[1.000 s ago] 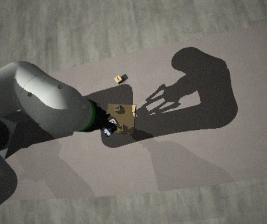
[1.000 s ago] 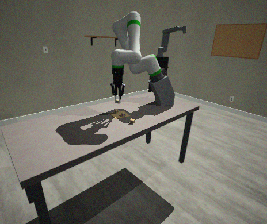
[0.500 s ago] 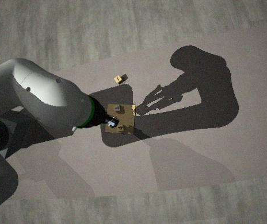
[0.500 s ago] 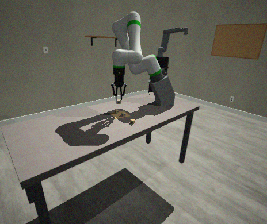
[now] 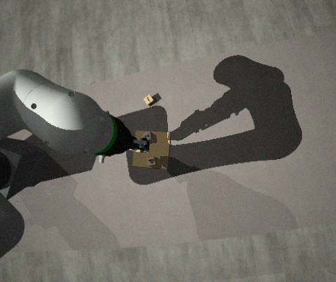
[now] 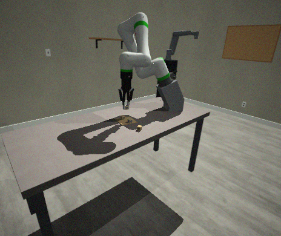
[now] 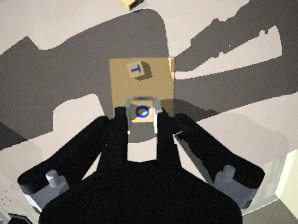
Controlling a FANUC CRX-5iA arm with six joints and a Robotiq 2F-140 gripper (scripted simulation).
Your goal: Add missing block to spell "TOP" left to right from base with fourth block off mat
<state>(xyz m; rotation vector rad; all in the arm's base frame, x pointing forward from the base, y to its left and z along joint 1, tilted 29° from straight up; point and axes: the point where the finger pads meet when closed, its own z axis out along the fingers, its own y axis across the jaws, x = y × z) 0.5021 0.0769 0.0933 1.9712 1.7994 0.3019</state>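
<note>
Now: the mat 140 mm below my hand and 10 mm to the left of it. Round my hand: P block 120 mm below, 40 mm to the right, 10 mm ahead; O block 20 mm below.
</note>
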